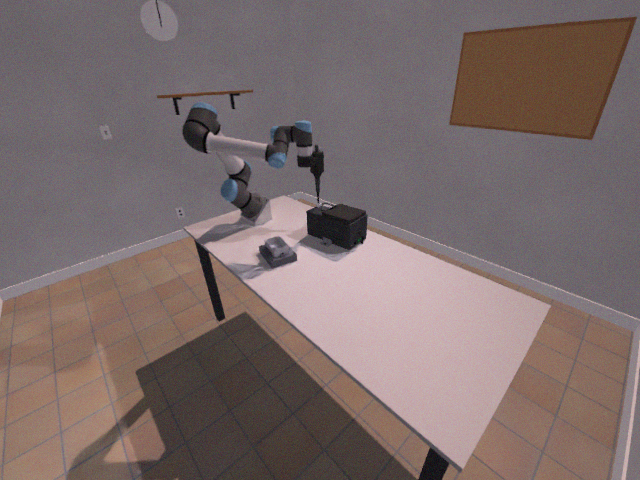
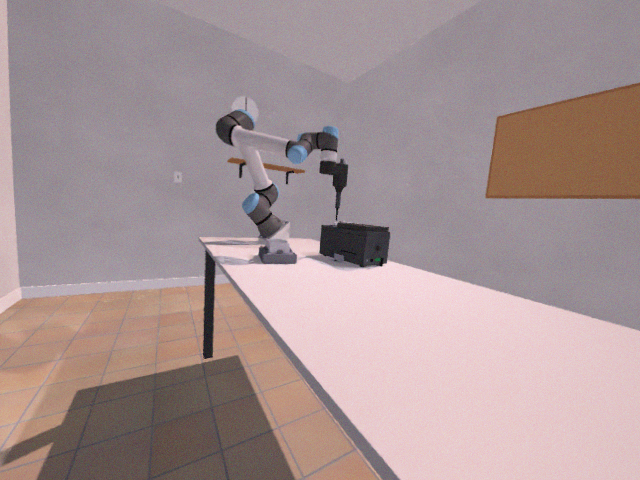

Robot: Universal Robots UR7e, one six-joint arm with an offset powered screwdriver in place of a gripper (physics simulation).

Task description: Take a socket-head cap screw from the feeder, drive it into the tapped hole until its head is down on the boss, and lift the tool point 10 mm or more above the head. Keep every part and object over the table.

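The black box-shaped feeder [image 1: 336, 227] [image 2: 354, 243] stands on the table [image 1: 392, 310] [image 2: 413, 351]. My screwdriver [image 1: 318, 201] [image 2: 336, 220] points straight down, with its tip at the top of the feeder's end nearer the arm's base. Whether the tip touches anything there, or bears a screw, is too small to tell. A grey part with a raised boss [image 1: 277, 246] [image 2: 278, 246] sits on a dark base block [image 1: 281, 260] [image 2: 277, 257], apart from the feeder, toward the table's left long edge. The tapped hole and the screws cannot be made out.
The arm's base [image 1: 258, 211] stands at the table's far end, behind the boss part. A small grey piece [image 1: 326, 241] [image 2: 338, 256] is at the foot of the feeder's side. A wall shelf [image 1: 205, 94] [image 2: 273, 166] hangs behind the arm.
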